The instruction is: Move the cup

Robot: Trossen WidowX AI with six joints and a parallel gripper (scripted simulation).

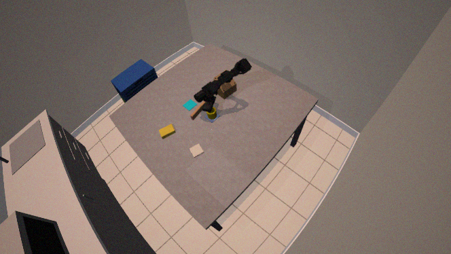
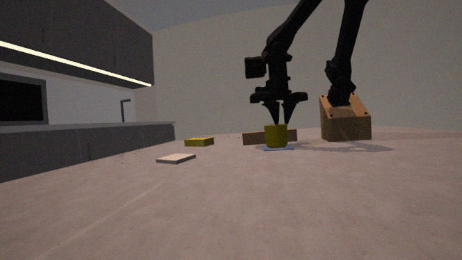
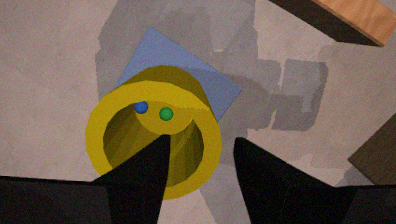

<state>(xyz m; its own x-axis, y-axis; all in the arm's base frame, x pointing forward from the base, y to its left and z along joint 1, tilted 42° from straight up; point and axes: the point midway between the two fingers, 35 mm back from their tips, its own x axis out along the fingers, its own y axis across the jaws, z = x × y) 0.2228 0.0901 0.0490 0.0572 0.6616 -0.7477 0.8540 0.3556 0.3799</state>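
Right now the yellow cup is 4 cm below my gripper tip, 2 cm to the left of it and 2 cm ahead of it. From my gripper tip the other things lie so: blue pad 8 cm below, 2 cm ahead, 1 cm to the left; wooden bar 10 cm to the right, 6 cm below, 4 cm ahead; teal pad 21 cm to the right, 8 cm below, 6 cm ahead.
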